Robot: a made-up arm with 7 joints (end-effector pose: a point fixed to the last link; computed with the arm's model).
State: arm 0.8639 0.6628 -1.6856 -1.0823 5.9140 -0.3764 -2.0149
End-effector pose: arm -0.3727 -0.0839 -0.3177 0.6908 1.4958 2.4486
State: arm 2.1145 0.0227 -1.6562 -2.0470 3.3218 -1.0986 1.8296
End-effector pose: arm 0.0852 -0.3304 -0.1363 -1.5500 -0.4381 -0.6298
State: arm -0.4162 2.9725 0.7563 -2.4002 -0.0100 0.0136 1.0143
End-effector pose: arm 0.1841 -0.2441 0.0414 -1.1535 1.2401 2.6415
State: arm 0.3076 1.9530 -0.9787 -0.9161 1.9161 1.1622 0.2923
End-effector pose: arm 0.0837 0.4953 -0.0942 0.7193 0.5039 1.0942
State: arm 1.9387 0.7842 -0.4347 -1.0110 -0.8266 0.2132 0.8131
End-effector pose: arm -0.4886 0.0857 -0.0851 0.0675 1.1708 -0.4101
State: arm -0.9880 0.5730 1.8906 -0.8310 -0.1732 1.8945 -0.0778
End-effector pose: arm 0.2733 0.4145 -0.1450 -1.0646 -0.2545 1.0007
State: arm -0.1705 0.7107 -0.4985 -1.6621 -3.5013 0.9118 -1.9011
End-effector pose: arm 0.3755 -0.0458 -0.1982 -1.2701 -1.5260 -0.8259
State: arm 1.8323 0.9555 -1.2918 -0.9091 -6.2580 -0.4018 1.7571
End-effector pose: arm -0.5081 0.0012 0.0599 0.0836 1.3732 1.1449
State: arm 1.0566 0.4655 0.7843 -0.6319 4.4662 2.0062 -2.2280
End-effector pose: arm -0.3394 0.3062 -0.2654 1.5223 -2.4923 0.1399
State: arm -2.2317 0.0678 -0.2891 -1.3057 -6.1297 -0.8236 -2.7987
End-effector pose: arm -0.0032 -0.3221 0.3471 -1.7927 1.0944 -1.1971
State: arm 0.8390 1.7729 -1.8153 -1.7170 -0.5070 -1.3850 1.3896
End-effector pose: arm -0.3574 0.1609 -0.1485 -1.5443 0.8235 0.4518
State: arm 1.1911 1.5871 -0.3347 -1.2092 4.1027 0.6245 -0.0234
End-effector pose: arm -0.0813 0.3971 -0.2649 -0.6209 -0.6319 2.5350
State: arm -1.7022 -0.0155 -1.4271 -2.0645 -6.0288 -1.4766 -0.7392
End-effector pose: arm -0.1042 -0.3395 -0.0824 1.5008 1.1967 0.2411
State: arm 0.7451 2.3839 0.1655 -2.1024 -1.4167 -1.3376 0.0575
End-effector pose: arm 0.3009 0.0576 -0.1858 0.7903 -0.5132 2.4657
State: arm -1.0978 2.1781 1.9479 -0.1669 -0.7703 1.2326 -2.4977
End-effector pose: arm -0.1566 0.4569 0.2358 1.1539 -0.2424 -0.4786
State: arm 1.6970 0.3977 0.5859 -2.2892 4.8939 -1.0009 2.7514
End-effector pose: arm 0.0156 0.2604 -0.1973 -0.3723 -0.2586 0.6798
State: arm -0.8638 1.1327 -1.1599 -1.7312 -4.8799 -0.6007 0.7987
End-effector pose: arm 0.3737 -0.0967 -0.1578 -1.3717 -1.2691 0.0864
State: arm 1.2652 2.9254 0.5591 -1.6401 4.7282 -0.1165 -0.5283
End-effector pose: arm 0.3537 0.0100 -0.2447 -0.4077 -0.2924 1.4254
